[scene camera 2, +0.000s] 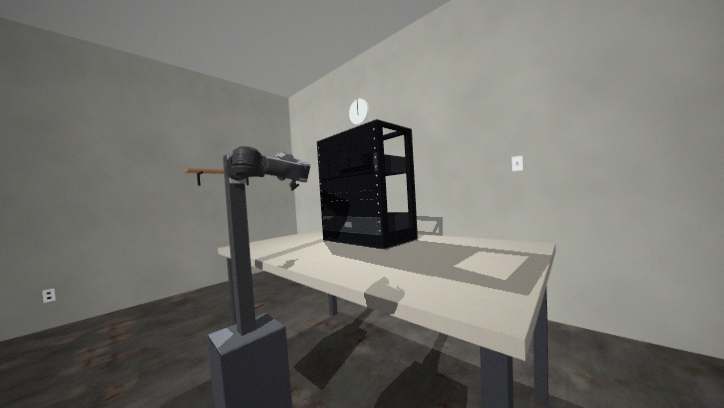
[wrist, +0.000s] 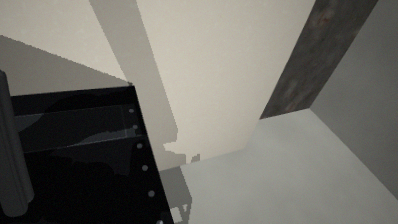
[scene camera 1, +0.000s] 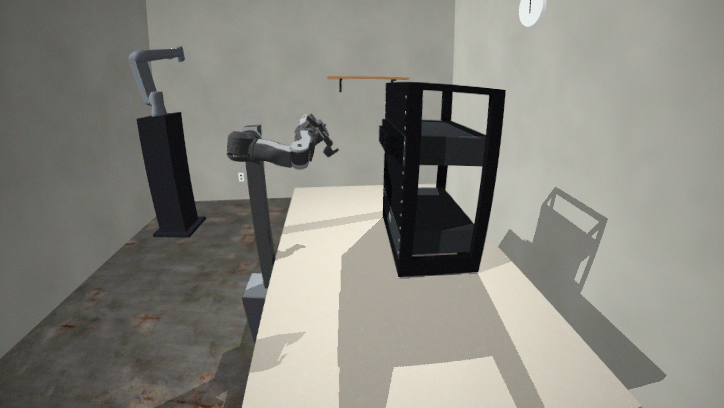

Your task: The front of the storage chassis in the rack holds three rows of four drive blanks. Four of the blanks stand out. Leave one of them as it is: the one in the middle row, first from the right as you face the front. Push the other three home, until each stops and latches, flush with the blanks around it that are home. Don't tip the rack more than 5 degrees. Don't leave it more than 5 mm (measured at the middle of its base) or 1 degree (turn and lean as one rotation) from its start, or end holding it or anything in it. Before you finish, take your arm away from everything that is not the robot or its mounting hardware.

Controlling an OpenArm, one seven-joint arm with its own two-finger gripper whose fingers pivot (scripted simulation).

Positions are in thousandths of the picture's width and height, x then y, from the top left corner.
Scene:
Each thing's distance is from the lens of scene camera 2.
arm post (scene camera 2: 325,474): 1.10 m

